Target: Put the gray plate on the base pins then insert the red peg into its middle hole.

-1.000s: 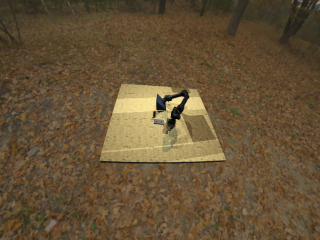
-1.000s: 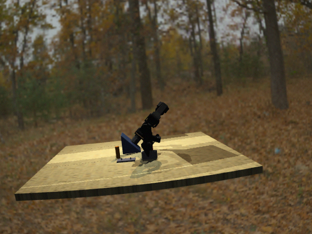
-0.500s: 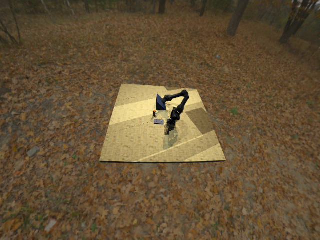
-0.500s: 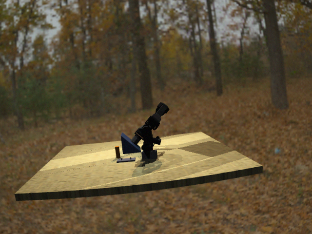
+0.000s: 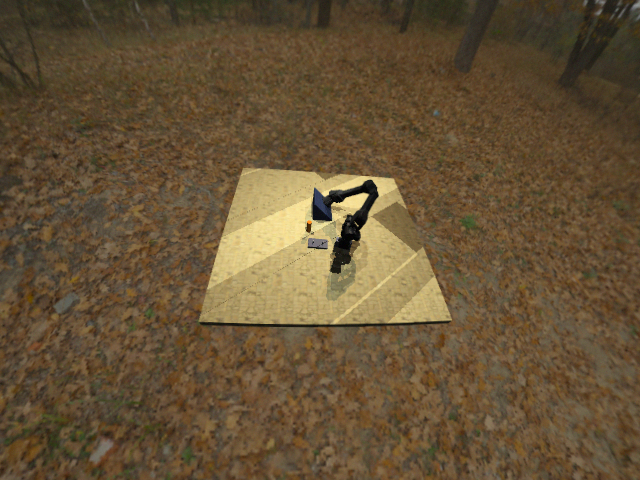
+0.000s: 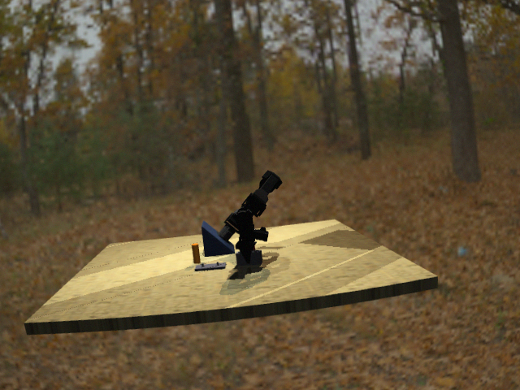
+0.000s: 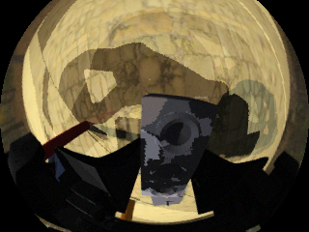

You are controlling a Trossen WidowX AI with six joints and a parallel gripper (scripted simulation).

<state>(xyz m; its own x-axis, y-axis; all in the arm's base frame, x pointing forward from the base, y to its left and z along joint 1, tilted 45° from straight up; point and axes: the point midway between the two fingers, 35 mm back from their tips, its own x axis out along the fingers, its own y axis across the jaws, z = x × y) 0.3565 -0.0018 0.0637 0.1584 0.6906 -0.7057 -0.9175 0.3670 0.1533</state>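
Now: gripper tip 100 mm past the red peg, 40 mm to the right of it and 30 mm below it. Also, from my gripper tip: orange cylinder 140 mm behind, 190 mm to the right, 30 mm above; gray plate 30 mm above.
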